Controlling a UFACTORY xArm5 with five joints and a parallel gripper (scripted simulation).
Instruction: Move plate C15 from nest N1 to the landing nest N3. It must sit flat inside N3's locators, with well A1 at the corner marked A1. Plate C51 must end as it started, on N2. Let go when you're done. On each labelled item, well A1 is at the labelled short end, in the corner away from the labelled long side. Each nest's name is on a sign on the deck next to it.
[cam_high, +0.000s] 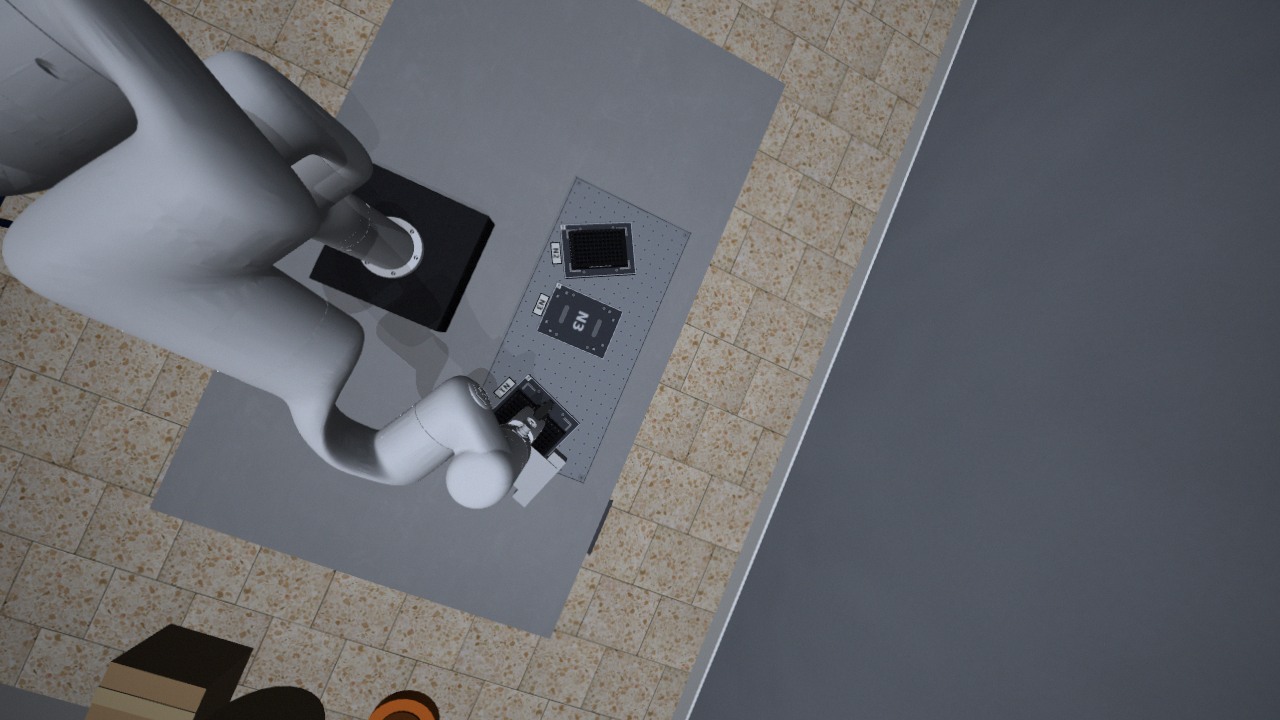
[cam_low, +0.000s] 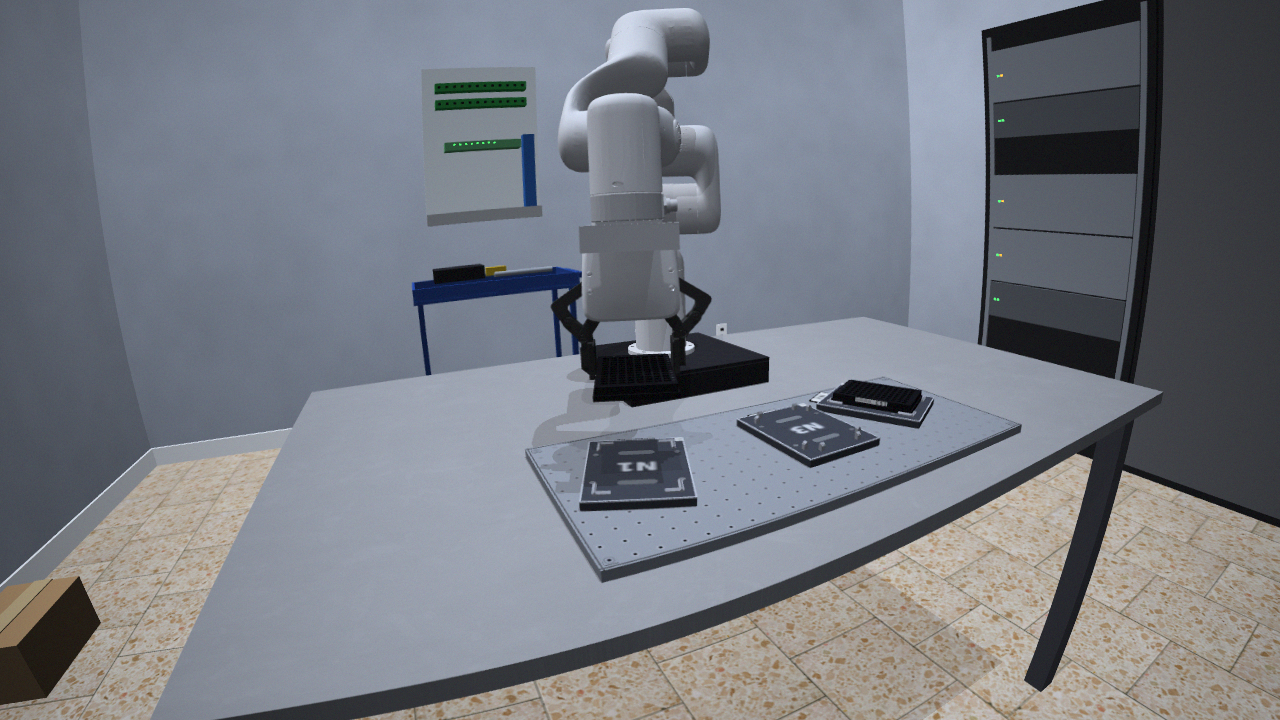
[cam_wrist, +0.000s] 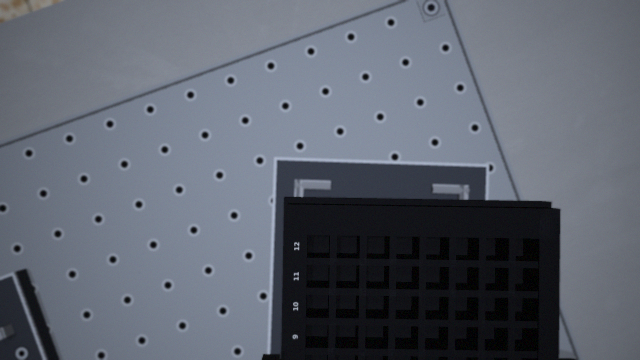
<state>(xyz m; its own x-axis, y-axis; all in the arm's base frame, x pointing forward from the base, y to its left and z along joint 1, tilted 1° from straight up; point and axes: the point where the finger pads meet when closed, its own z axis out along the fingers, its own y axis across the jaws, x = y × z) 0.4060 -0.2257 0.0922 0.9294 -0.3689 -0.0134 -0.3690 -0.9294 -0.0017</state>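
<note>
The nest N3 lies 24 cm to the left of my hand, 13 cm below it and 1 cm ahead of it. From my hand the other things lie so: plate C15: 1 cm below.
</note>
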